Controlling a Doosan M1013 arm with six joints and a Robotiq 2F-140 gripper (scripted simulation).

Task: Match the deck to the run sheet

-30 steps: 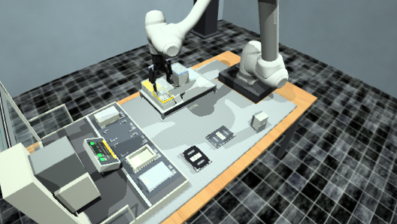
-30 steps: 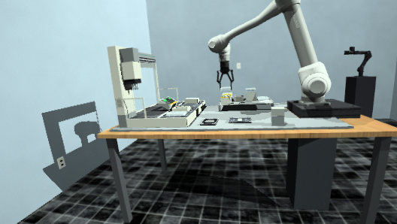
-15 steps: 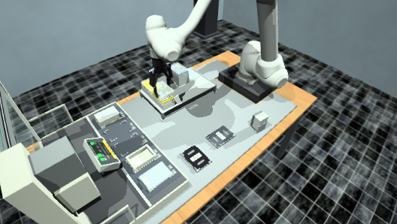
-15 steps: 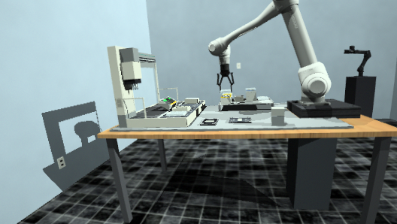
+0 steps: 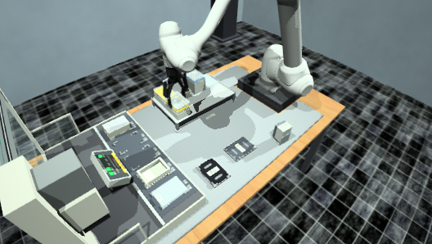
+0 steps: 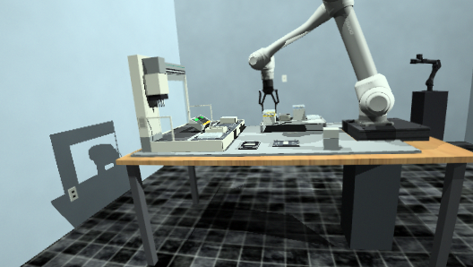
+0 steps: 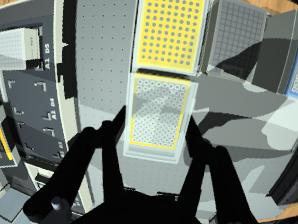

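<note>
Now: the yellow-rimmed tip rack 5 cm below my hand, 1 cm to the left of it and 1 cm behind it. The rest, counted from my hand: clear cover 1 cm below; then blue-rimmed tip rack 23 cm behind, 12 cm to the right, 3 cm below; then shelf 16 cm behind, 10 cm below, 6 cm to the right.
</note>
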